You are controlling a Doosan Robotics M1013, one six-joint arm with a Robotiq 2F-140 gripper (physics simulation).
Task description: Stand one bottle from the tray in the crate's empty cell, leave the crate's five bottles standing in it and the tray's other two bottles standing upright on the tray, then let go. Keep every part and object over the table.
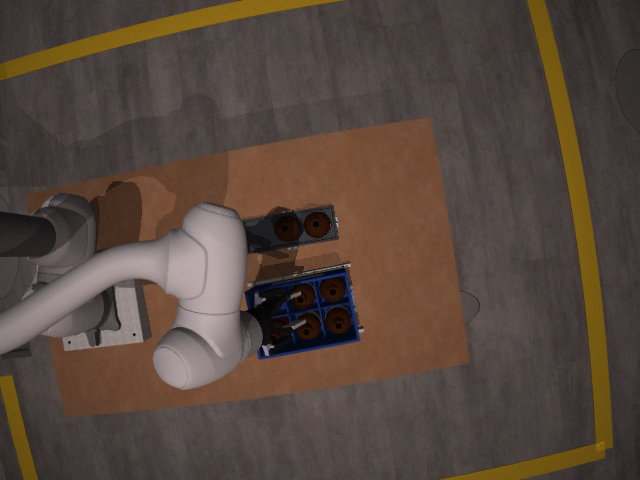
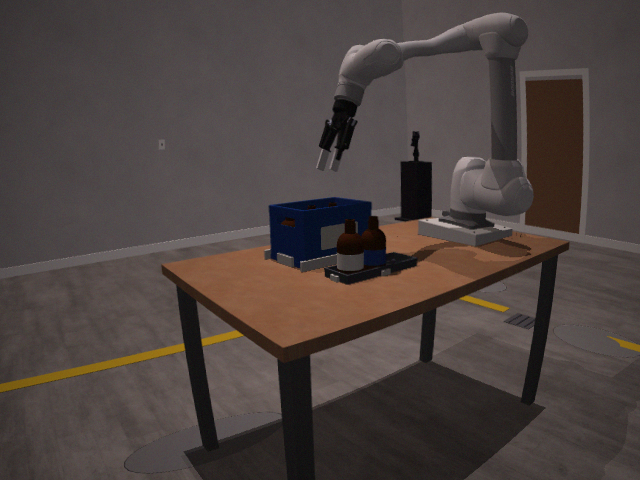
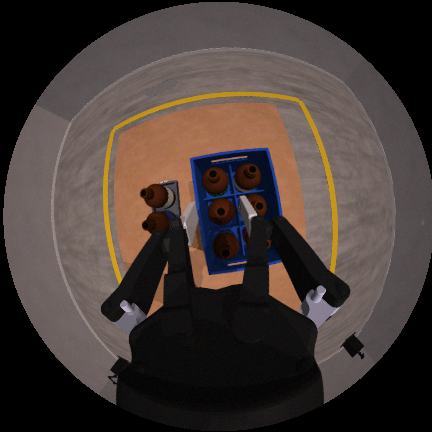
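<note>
The blue crate (image 1: 309, 350) (image 2: 294, 237) (image 3: 202, 235) stands on the table with a brown bottle in each of its cells; they look upright. The middle bottle of its tray-side row (image 1: 302, 296) (image 3: 220, 211) stands in its cell, apart from the fingers. The dark tray (image 1: 261, 233) (image 2: 400, 264) (image 3: 172, 186) holds two upright bottles: one with a white label (image 1: 316, 224) (image 2: 350, 248) (image 3: 157, 195) and one with a blue label (image 1: 287, 227) (image 2: 373, 242) (image 3: 157, 222). My gripper (image 1: 298, 310) (image 2: 328, 167) (image 3: 217, 207) is open and empty, well above the crate.
The wooden table (image 1: 392, 248) (image 2: 248, 299) (image 3: 160, 130) bears all of these. Low light-coloured rails (image 1: 310, 272) (image 2: 317, 262) run beside the crate, one between it and the tray. The arm's base plate (image 1: 129, 315) (image 2: 460, 233) sits at the table's other end.
</note>
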